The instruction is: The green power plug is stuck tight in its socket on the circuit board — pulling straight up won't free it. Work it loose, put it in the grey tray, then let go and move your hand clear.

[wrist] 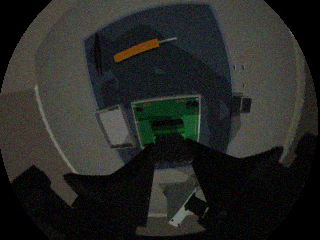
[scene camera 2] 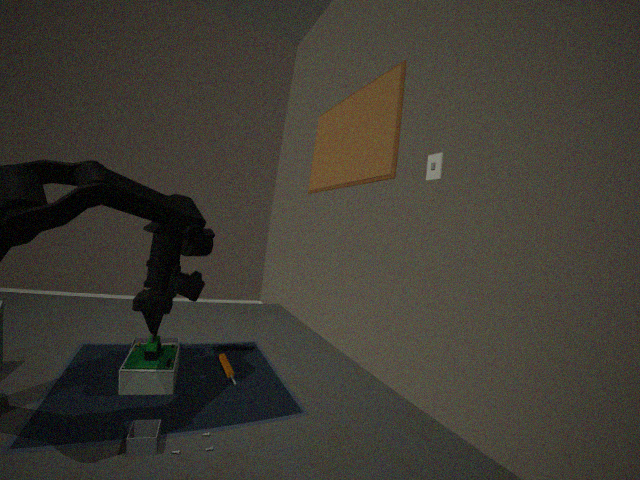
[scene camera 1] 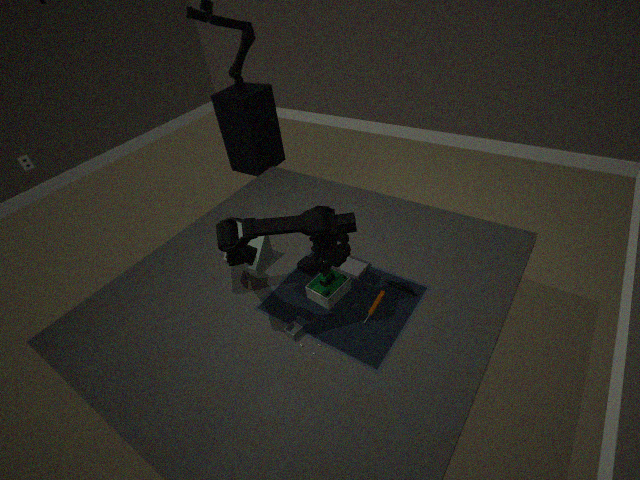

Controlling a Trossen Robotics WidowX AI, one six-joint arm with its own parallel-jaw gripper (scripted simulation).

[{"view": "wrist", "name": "my gripper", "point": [169, 144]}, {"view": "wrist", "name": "blue mat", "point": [196, 61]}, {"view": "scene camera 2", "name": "my gripper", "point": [155, 330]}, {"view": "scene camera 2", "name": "blue mat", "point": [84, 405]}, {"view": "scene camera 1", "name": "my gripper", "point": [326, 269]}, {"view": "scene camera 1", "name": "blue mat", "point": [342, 327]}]
